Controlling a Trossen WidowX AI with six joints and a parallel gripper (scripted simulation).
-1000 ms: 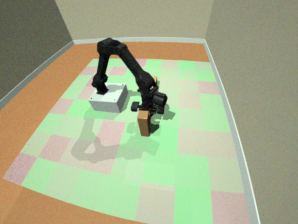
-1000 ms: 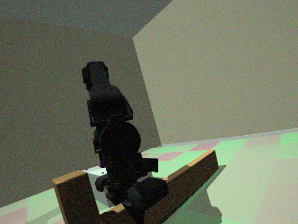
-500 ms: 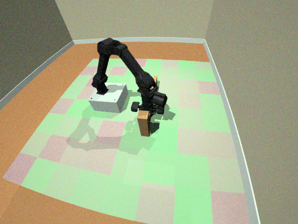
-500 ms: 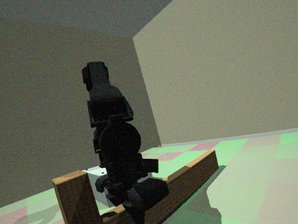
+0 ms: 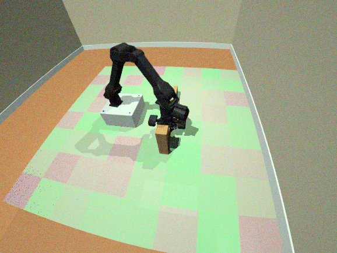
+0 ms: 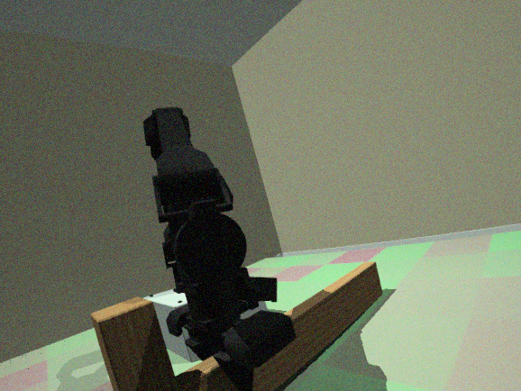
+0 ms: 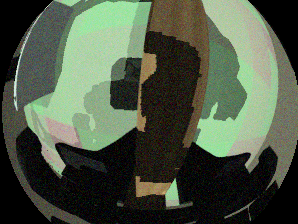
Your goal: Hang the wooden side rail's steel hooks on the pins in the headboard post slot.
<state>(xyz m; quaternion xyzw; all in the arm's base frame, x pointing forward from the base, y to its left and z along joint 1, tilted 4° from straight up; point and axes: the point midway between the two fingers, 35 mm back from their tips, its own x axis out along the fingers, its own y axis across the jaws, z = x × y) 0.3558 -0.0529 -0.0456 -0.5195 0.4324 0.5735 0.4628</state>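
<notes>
Now: the wooden headboard post 20 mm ahead of my gripper tip, 90 mm to the right of it and 50 mm above it.
</notes>
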